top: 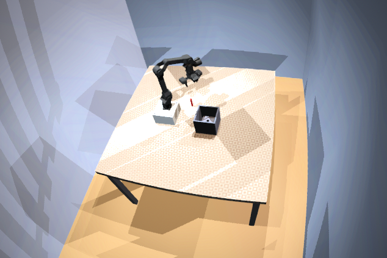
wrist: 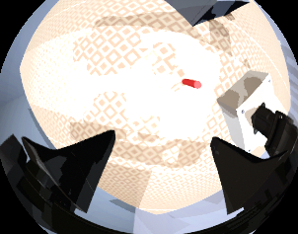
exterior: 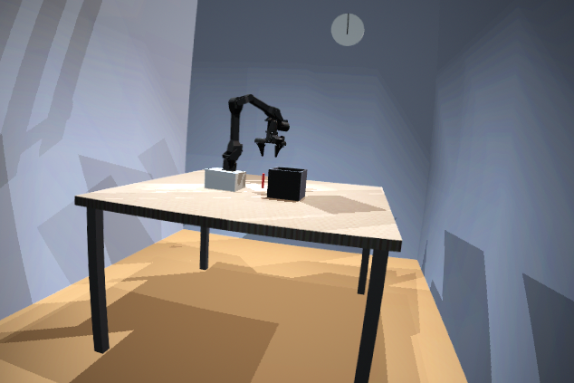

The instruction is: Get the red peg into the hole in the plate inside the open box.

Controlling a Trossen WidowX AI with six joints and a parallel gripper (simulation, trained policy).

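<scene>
My gripper tip is now 130 mm above the red peg, 70 mm to the left of it and 10 mm past it. Also, from my gripper tip: pale plate (270 mm to the right, 160 mm ahead, 130 mm below).
</scene>
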